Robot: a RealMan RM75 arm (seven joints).
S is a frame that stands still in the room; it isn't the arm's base.
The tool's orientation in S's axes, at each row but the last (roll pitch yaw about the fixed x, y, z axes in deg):
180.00 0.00 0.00
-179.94 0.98 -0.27
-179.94 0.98 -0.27
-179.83 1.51 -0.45
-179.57 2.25 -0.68
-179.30 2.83 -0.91
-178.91 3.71 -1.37
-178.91 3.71 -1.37
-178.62 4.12 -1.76
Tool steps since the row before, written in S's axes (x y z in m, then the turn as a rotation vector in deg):
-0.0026 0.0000 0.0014 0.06 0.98 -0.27
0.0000 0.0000 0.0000 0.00 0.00 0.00
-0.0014 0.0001 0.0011 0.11 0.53 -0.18
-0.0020 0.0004 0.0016 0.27 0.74 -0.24
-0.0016 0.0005 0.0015 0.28 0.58 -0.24
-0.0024 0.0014 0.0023 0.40 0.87 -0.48
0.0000 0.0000 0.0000 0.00 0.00 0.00
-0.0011 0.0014 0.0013 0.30 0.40 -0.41
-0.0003 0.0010 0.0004 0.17 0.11 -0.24
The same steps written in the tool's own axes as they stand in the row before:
-0.0026 0.0000 -0.0014 0.06 -0.98 0.27
0.0000 0.0000 0.0000 0.00 0.00 0.00
-0.0014 -0.0001 -0.0011 0.11 -0.53 0.18
-0.0020 -0.0004 -0.0015 0.27 -0.74 0.24
-0.0017 -0.0005 -0.0014 0.28 -0.58 0.23
-0.0025 -0.0014 -0.0022 0.41 -0.87 0.47
0.0000 0.0000 0.0000 0.00 0.00 0.00
-0.0012 -0.0014 -0.0012 0.32 -0.40 0.40
-0.0004 -0.0010 -0.0004 0.18 -0.11 0.23

